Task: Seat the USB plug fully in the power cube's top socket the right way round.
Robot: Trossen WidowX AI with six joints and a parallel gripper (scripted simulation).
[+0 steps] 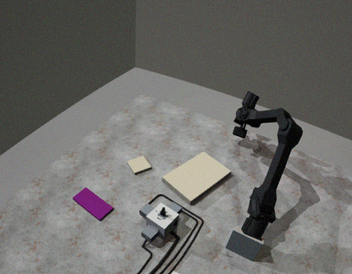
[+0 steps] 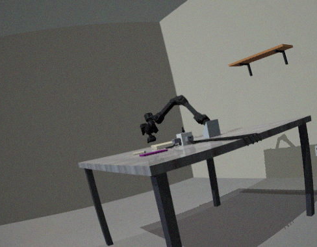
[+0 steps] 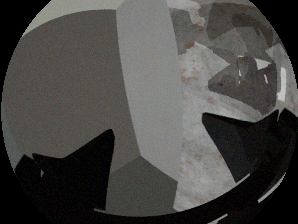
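Now: gripper tip 160 mm short of the black USB plug, 680 mm to the right of it and 20 mm below it. Also, from my gripper tip: cream slab 120 mm ahead, 400 mm to the left, 60 mm below; then purple flat card 430 mm ahead, 700 mm to the left, 70 mm below; then cream tile 360 mm ahead, 440 mm to the left, 70 mm below.
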